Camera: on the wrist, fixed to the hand. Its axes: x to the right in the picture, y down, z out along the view.
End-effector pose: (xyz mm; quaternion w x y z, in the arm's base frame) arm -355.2 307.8 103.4 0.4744 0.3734 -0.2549 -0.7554
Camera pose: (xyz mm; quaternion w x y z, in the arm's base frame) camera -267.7 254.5 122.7 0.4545 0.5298 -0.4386 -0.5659
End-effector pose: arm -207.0 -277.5 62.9 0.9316 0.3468 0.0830 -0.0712
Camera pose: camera -179.7 -176.9 66.3 0.7937 0.5962 0.1141 0.0399
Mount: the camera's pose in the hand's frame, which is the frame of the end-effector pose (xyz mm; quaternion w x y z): 18.4 82.7 -60.8 0.9527 0.2687 0.0967 0.1036
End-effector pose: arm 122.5 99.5 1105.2 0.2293 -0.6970 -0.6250 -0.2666
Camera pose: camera 200.9 64.2 1164.2 0.4938 -0.6414 -0.5727 -0.1297
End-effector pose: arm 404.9 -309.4 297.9 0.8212 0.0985 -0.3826 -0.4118
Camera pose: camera 504.5 -279.5 305.6 0.8356 0.3147 -0.4060 -0.1949
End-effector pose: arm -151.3 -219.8 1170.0 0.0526 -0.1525 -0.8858 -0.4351
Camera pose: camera -145.0 -216.0 1274.0 0.2218 -0.1809 -0.9400 -0.1858
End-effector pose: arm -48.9 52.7 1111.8 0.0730 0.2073 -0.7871 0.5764
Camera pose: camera -107.0 125.9 1065.5 0.0302 0.0798 -0.6094 0.7882
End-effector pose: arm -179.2 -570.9 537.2 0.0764 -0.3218 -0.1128 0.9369
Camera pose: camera -161.7 -636.7 458.2 0.0731 -0.3884 0.1850 0.8998
